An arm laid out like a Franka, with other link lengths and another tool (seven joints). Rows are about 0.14 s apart.
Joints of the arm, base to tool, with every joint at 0 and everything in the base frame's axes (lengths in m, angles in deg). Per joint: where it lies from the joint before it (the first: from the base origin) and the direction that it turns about. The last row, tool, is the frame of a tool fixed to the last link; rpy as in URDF.
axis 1: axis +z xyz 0 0 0.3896
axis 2: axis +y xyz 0 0 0
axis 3: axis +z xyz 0 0 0.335
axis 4: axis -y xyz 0.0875 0 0
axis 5: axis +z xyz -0.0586 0 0.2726
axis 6: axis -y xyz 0 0 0
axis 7: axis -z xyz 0.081 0 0
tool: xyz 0.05 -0.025 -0.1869 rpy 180 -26.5 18
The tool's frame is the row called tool.
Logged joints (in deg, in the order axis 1, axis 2, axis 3, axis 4, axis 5, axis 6, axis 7), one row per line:
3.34 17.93 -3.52 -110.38 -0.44 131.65 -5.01
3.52 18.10 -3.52 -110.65 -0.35 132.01 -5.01
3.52 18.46 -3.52 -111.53 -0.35 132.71 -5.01
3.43 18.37 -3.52 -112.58 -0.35 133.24 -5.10
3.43 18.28 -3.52 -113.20 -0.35 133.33 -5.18
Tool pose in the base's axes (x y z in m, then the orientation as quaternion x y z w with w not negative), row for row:
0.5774 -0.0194 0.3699 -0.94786 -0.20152 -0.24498 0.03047
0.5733 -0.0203 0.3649 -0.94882 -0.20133 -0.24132 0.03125
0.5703 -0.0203 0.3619 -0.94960 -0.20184 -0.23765 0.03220
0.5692 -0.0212 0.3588 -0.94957 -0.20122 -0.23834 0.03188
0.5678 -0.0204 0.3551 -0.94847 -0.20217 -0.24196 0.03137
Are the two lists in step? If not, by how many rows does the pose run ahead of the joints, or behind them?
The pose runs 2 rows ahead of the joints: the pose in row i belongs to the joints in row i + 2.
